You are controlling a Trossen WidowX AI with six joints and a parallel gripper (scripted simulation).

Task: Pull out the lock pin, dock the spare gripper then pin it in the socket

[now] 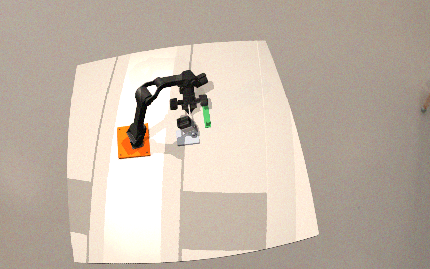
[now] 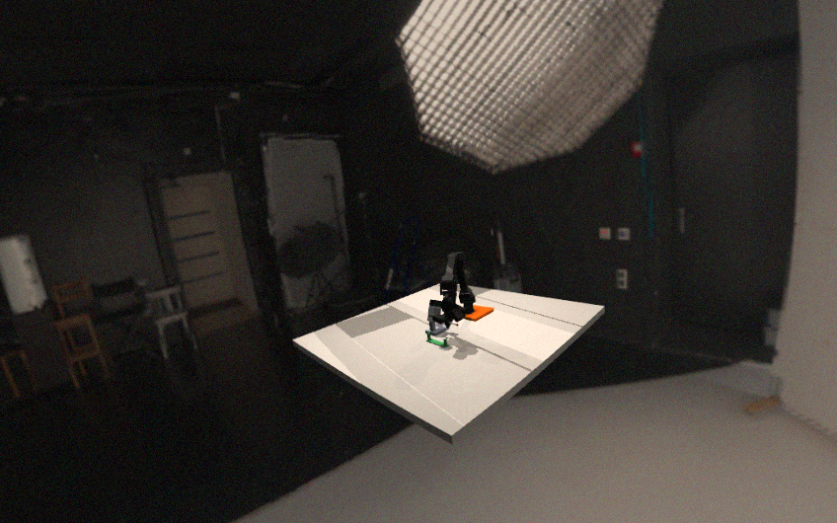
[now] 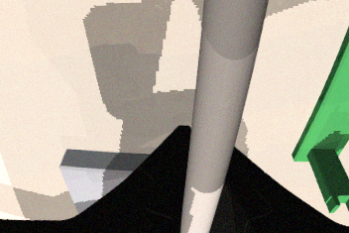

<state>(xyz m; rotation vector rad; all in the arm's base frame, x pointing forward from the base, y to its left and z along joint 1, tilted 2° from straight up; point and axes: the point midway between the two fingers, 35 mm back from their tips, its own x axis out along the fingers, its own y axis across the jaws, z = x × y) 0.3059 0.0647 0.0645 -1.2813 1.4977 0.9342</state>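
Now: the grey mount 100 mm to the right of my gripper tip and 30 mm behind it. The rest, counted from my gripper tip: green holder (90 mm ahead, 30 mm below, 10 mm to the right); then spare gripper (100 mm to the right, 70 mm above, 40 mm behind).
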